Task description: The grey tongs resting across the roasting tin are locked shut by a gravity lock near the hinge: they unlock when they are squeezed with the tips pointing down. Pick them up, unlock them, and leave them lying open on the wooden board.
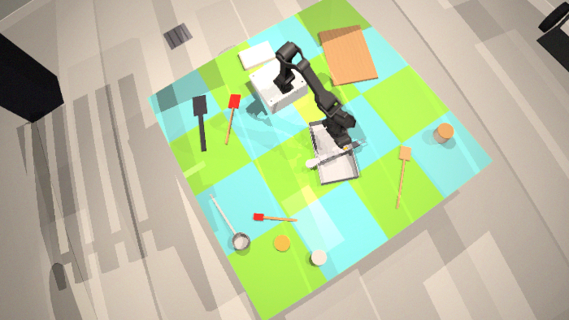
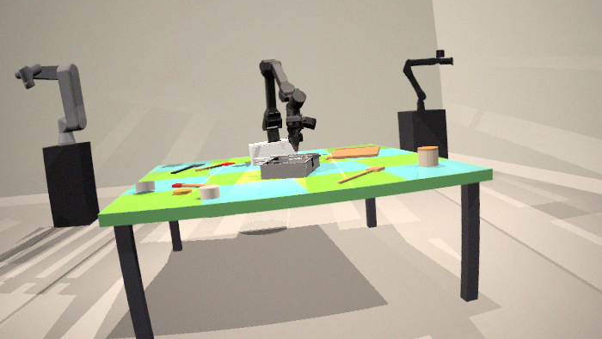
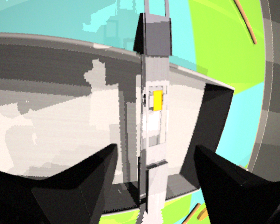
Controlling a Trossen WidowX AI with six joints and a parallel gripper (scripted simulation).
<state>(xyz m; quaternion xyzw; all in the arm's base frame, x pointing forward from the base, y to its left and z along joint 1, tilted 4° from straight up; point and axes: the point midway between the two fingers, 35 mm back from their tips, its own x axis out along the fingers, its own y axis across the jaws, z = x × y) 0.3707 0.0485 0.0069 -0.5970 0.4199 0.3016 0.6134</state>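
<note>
The grey roasting tin lies 7 cm below my gripper tip, 2 cm to the right of it and 1 cm behind it. The rest, counted from my gripper tip: jar (47 cm to the left, 21 cm ahead, 6 cm below); then red spatula (46 cm behind, 33 cm to the right, 9 cm below); then wooden board (43 cm behind, 37 cm to the left, 9 cm below).
</note>
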